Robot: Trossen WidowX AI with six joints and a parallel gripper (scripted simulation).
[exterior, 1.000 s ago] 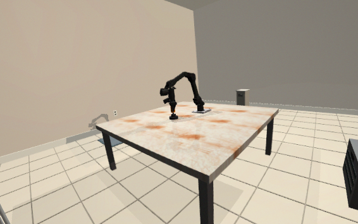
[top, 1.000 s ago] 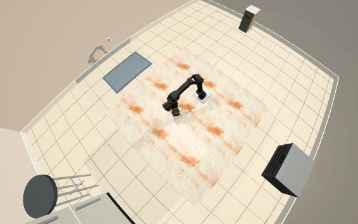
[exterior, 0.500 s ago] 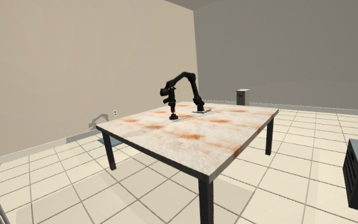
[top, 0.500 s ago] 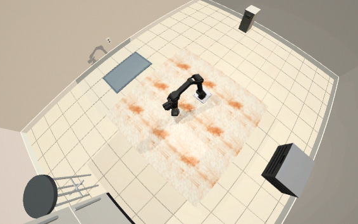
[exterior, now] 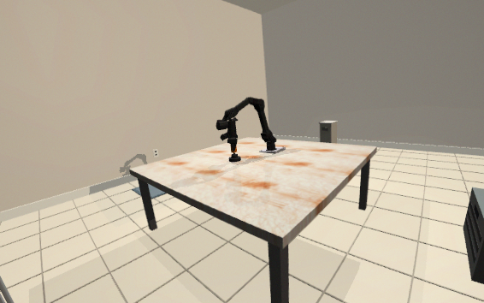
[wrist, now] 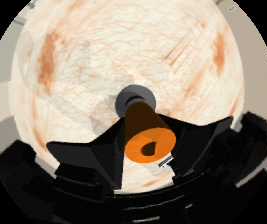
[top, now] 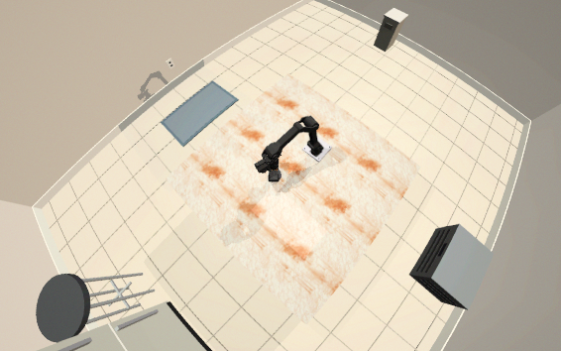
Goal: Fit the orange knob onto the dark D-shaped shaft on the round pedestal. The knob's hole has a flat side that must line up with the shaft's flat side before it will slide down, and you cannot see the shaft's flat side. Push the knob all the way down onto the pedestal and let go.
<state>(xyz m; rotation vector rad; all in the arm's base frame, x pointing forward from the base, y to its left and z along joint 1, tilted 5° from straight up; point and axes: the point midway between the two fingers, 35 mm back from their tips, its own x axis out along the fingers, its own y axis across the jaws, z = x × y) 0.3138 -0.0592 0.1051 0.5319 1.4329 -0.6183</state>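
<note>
Now: gripper tip 2 cm below the orange knob. The rest, counted from my gripper tip: dark round pedestal (4 cm below).
</note>
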